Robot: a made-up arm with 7 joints. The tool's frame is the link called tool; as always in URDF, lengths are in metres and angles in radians.
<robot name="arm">
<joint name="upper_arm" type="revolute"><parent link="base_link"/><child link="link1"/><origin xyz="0 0 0" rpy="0 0 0"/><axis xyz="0 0.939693 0.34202"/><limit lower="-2.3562" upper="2.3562"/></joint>
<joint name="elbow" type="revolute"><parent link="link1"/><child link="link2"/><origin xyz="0 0 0" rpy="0 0 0"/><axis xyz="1 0 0"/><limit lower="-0.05" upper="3.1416"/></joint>
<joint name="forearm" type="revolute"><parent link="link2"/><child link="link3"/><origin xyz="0 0 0" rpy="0 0 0"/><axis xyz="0 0 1"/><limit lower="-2.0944" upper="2.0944"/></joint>
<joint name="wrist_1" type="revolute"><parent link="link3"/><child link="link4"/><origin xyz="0.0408 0 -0.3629" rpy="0 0 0"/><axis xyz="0 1 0"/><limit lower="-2.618" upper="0.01"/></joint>
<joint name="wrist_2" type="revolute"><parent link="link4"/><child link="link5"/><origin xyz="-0.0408 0 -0.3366" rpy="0 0 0"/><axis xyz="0 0 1"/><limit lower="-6.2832" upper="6.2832"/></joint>
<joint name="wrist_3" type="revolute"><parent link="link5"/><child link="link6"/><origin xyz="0 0 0" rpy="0 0 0"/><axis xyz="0 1 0"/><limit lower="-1.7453" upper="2.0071"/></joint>
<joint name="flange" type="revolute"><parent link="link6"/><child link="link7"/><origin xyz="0 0 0" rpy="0 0 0"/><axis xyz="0 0 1"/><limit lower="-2.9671" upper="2.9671"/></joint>
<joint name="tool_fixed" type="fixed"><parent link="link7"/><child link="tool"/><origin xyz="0 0 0" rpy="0 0 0"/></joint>
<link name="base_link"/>
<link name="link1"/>
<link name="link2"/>
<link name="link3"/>
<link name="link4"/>
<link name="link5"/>
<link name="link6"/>
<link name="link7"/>
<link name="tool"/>
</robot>
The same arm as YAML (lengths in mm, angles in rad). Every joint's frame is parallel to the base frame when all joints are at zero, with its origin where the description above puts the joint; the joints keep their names.
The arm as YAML. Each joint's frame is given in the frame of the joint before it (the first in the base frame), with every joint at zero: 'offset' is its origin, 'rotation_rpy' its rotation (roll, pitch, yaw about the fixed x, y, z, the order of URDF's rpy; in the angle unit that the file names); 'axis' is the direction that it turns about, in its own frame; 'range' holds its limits. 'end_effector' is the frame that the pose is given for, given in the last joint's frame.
length_unit: mm
angle_unit: rad
chain:
  - id: upper_arm
    offset: [0.0, 0.0, 0.0]
    rotation_rpy: [0.0, 0.0, 0.0]
    axis: [0.0, 0.9397, 0.342]
    range: [-2.3562, 2.3562]
  - id: elbow
    offset: [0.0, 0.0, 0.0]
    rotation_rpy: [0.0, 0.0, 0.0]
    axis: [1.0, 0.0, 0.0]
    range: [-0.05, 3.1416]
  - id: forearm
    offset: [0.0, 0.0, 0.0]
    rotation_rpy: [0.0, 0.0, 0.0]
    axis: [0.0, 0.0, 1.0]
    range: [-2.0944, 2.0944]
  - id: wrist_1
    offset: [40.8, 0.0, -362.9]
    rotation_rpy: [0.0, 0.0, 0.0]
    axis: [0.0, 1.0, 0.0]
    range: [-2.618, 0.01]
  - id: wrist_2
    offset: [-40.8, 0.0, -336.6]
    rotation_rpy: [0.0, 0.0, 0.0]
    axis: [0.0, 0.0, 1.0]
    range: [-6.2832, 6.2832]
  - id: wrist_3
    offset: [0.0, 0.0, 0.0]
    rotation_rpy: [0.0, 0.0, 0.0]
    axis: [0.0, 1.0, 0.0]
    range: [-1.7453, 2.0071]
  - id: flange
    offset: [0.0, 0.0, 0.0]
    rotation_rpy: [0.0, 0.0, 0.0]
    axis: [0.0, 0.0, 1.0]
    range: [-2.9671, 2.9671]
end_effector:
  offset: [0.0, 0.0, 0.0]
  rotation_rpy: [0.0, 0.0, 0.0]

